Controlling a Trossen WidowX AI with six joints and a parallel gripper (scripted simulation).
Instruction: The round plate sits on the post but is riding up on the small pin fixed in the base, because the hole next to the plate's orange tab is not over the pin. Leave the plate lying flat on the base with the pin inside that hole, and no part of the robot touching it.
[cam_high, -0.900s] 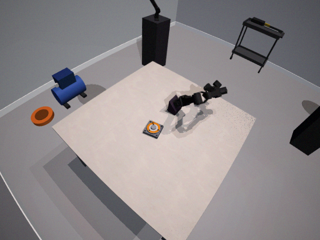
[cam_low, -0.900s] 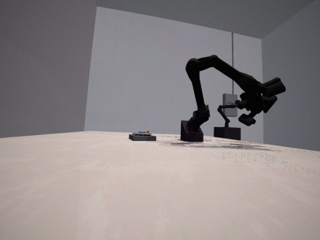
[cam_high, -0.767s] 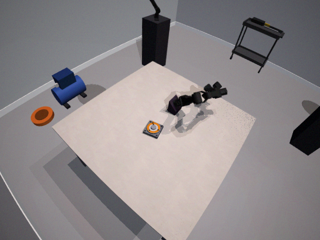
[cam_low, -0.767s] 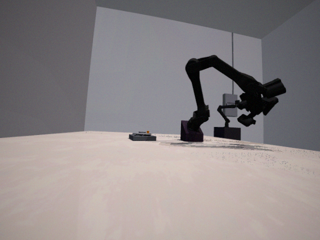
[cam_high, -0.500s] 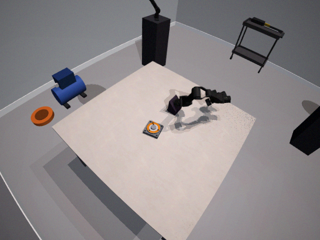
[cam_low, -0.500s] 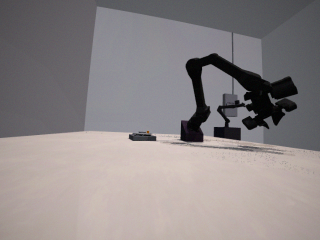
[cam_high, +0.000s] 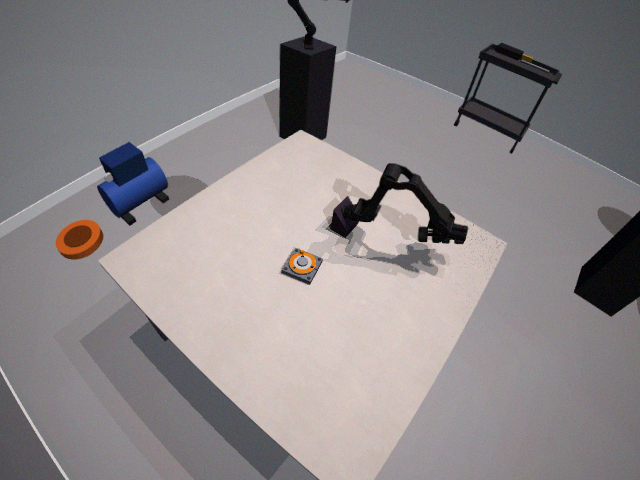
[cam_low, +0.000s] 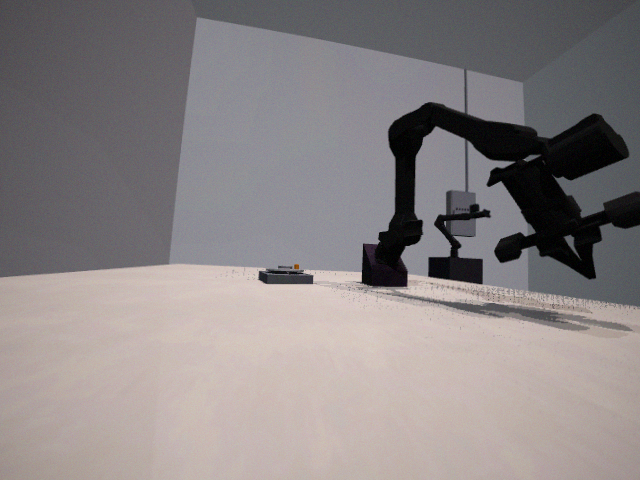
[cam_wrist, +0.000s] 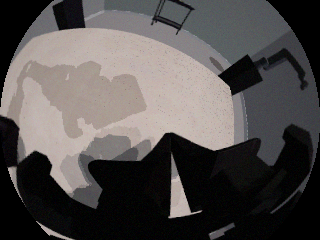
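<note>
Now: the round plate 47 cm ahead of my gripper tip, 38 cm to the right of it and 3 cm below it. Round my gripper tip: base (49 cm ahead, 37 cm to the right, 4 cm below).
</note>
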